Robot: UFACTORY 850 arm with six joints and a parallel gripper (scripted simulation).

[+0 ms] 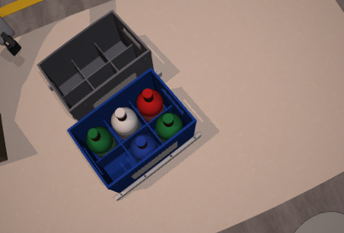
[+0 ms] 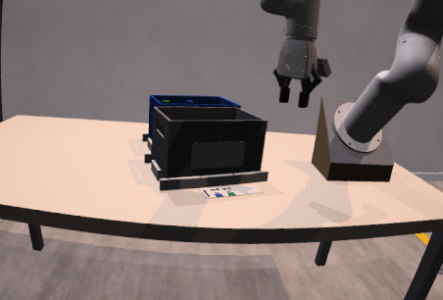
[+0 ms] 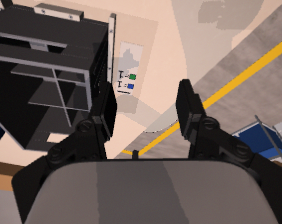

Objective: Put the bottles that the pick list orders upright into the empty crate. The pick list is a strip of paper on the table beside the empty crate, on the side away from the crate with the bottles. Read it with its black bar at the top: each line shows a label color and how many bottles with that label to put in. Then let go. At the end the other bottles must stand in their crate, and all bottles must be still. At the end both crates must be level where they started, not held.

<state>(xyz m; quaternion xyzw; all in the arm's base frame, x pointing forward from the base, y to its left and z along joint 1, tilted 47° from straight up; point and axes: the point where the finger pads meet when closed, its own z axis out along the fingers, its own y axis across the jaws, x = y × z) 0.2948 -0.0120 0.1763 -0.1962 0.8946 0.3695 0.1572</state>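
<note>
Right now my hand is 230 mm short of the blue-label bottle, 380 mm to the left of it and 160 mm above it. From my hand the other things lie so: pick list: 140 mm ahead, 20 mm to the left, 250 mm below; then white bottle: 210 mm ahead, 290 mm to the right, 160 mm below; then grey crate: 200 mm ahead, 110 mm to the right, 170 mm below.
</note>
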